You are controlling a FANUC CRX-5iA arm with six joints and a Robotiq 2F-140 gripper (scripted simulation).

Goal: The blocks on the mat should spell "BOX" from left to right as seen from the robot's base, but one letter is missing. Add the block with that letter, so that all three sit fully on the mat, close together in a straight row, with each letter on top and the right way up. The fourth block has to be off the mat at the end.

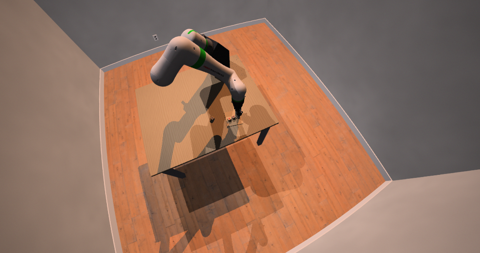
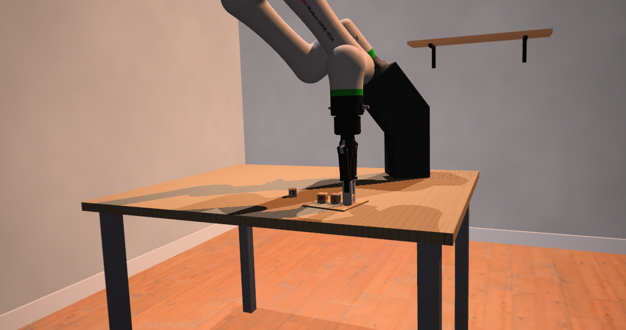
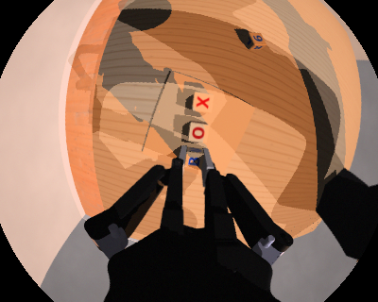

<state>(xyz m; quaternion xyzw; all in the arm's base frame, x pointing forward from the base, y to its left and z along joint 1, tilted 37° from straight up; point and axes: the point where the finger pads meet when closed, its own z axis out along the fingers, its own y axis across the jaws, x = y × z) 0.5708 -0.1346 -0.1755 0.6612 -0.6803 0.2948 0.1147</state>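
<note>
Now: the thin mat 4 cm to the right of my hand and 4 cm below it.
</note>
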